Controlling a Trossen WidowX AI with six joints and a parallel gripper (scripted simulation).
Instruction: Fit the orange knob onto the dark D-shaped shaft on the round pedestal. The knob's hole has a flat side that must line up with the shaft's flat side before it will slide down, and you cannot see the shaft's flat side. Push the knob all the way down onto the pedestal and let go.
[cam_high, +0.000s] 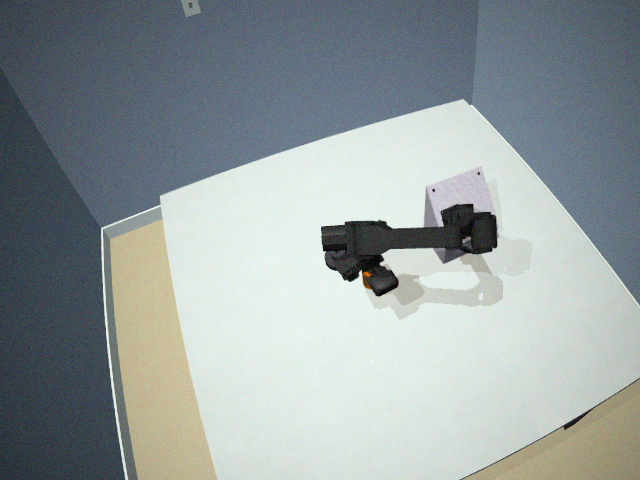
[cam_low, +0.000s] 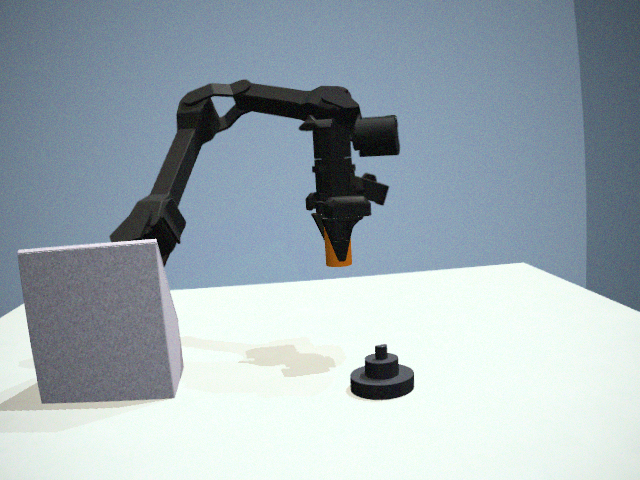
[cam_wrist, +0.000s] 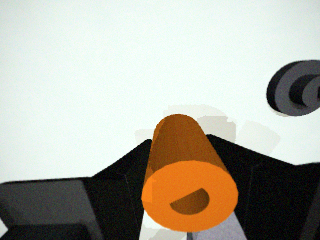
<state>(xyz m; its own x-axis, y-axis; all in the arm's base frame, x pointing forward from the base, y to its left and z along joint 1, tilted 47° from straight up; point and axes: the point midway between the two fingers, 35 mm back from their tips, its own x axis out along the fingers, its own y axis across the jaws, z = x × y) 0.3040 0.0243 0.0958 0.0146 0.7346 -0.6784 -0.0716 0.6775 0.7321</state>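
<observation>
Right now my gripper tip is 200 mm to the left of the dark round pedestal, 110 mm above it and 20 mm short of it. The rest, counted from my gripper tip: orange knob: 20 mm above.
</observation>
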